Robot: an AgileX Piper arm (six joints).
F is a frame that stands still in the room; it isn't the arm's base.
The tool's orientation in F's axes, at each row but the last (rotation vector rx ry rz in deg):
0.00, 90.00, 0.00
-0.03, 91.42, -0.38
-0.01, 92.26, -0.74
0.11, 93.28, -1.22
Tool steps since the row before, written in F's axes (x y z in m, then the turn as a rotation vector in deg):
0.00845, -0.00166, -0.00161, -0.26, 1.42, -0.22
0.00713, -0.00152, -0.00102, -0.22, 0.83, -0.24
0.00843, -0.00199, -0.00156, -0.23, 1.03, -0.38
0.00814, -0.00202, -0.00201, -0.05, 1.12, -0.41
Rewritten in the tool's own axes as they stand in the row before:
0.00161, -0.00166, 0.00845, 0.22, 1.42, -0.26
0.00085, -0.00149, 0.00716, 0.24, 0.83, -0.22
0.00124, -0.00191, 0.00850, 0.38, 1.03, -0.22
0.00156, -0.00188, 0.00827, 0.40, 1.12, -0.04

